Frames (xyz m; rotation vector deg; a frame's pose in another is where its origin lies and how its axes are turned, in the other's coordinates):
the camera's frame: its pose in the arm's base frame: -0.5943 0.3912 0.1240 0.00 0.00 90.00
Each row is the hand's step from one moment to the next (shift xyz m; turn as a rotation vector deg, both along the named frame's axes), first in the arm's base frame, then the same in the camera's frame.
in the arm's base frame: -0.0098 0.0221 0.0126 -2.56 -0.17 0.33
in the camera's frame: 0.0221 0.0098 0.0126 -0.17 2.56 0.33
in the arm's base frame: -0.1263 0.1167 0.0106 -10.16 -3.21 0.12
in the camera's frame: 0.1167 0.1263 0.0106 -3.21 10.16 0.12
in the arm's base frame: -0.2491 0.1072 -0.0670 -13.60 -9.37 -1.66
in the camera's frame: 0.1072 0.2491 -0.0670 -9.37 13.60 -1.66
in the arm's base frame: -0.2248 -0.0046 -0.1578 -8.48 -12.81 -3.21
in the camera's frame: -0.0046 0.2248 -0.1578 -12.81 8.48 -3.21
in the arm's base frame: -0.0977 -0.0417 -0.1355 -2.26 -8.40 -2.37
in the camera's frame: -0.0417 0.0977 -0.1355 -8.40 2.26 -2.37
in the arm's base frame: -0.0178 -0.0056 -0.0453 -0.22 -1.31 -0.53
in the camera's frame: -0.0056 0.0178 -0.0453 -1.31 0.22 -0.53
